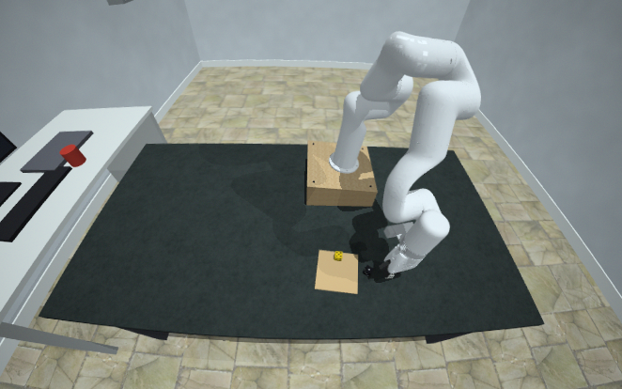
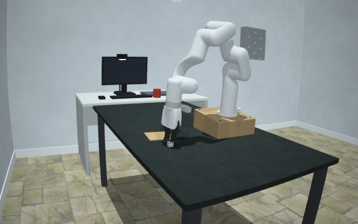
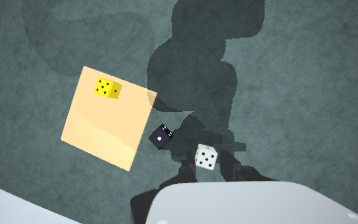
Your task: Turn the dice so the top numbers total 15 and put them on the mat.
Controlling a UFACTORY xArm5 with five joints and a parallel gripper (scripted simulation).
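Now: hand 4 cm above the white die. Round my hand: black die: 2 cm behind, 7 cm to the right, 4 cm below; then tan mat: 3 cm behind, 17 cm to the right, 5 cm below; then yellow die: 8 cm behind, 16 cm to the right, 3 cm below.
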